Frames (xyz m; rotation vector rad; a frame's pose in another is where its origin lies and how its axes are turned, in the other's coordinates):
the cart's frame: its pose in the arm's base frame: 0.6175 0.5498 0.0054 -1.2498 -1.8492 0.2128
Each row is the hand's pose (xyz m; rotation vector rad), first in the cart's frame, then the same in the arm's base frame.
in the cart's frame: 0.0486 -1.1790 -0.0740 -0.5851 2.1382 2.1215
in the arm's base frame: -0.1257 -0.0008 0.7419 -1.7222 1.5490 -0.4794
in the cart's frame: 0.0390 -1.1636 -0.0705 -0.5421 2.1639 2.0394
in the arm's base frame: -0.1168 -0.0002 0.7257 -1.6854 1.4844 -0.4882
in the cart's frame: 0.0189 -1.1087 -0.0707 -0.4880 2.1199 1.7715
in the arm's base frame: -0.0774 0.0097 0.6836 -1.6653 1.2101 -0.5264
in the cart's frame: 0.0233 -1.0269 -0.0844 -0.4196 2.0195 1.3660
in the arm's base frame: -0.0130 0.0484 0.6483 -1.6003 0.7916 -0.5851
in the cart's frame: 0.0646 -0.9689 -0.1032 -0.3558 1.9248 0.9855
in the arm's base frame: 0.0349 0.1044 0.6502 -1.4775 0.4239 -0.6448
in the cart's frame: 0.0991 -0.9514 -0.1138 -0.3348 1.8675 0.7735
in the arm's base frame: 0.0503 0.1379 0.6661 -1.3946 0.2281 -0.6888
